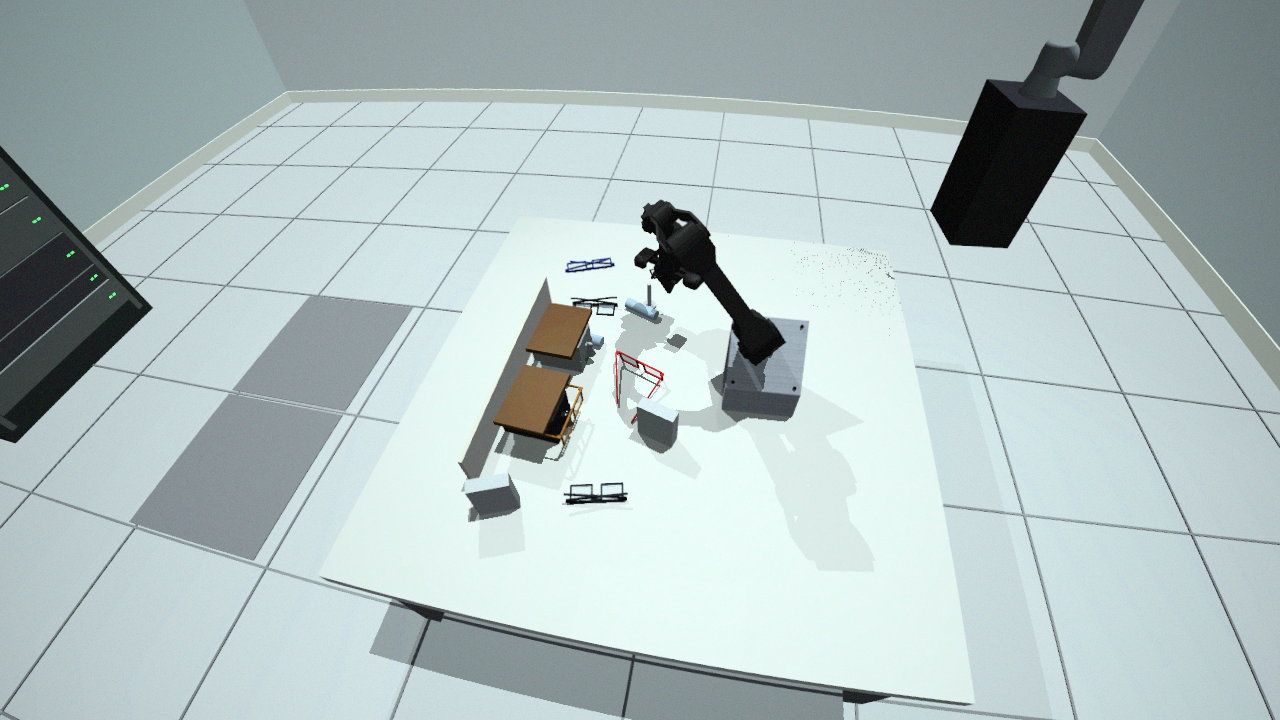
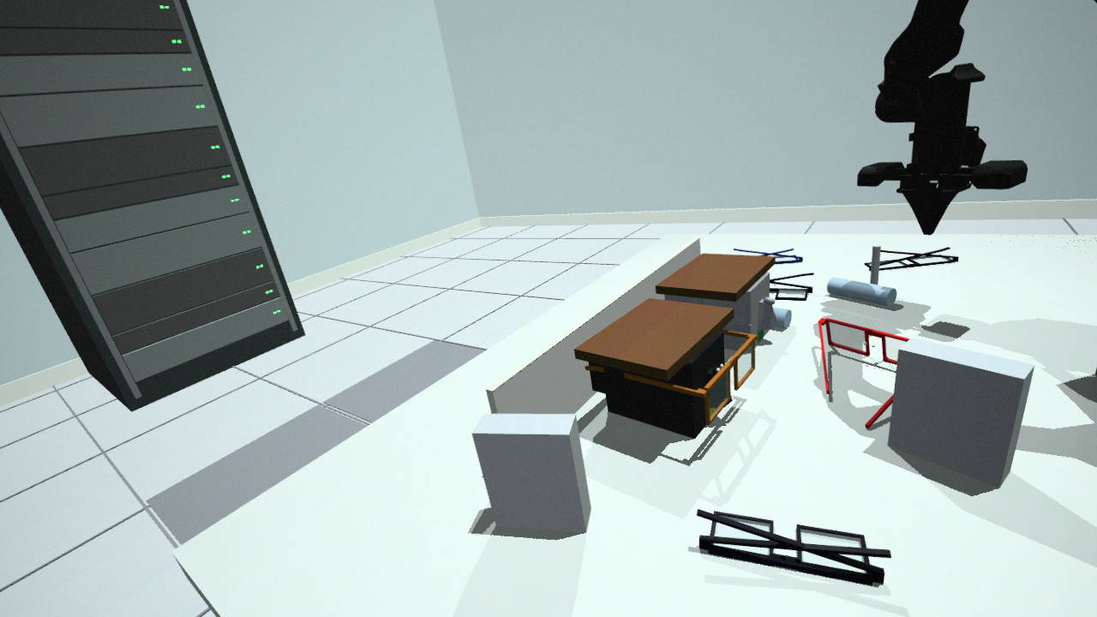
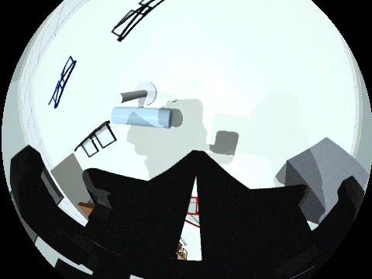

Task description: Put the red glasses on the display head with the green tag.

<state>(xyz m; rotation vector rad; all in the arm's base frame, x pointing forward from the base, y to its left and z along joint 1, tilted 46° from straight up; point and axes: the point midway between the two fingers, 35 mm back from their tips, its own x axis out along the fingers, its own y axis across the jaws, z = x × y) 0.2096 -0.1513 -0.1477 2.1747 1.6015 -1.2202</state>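
My gripper tip is now 60 mm short of the grey post, 80 mm to the left of it and 100 mm above it. From my gripper tip the other things lie so: black head (280 mm ahead, 350 mm to the left, 70 mm below); then light grey head (250 mm ahead, 130 mm to the left, 70 mm below); then low wall (390 mm ahead, 230 mm to the left, 70 mm below).
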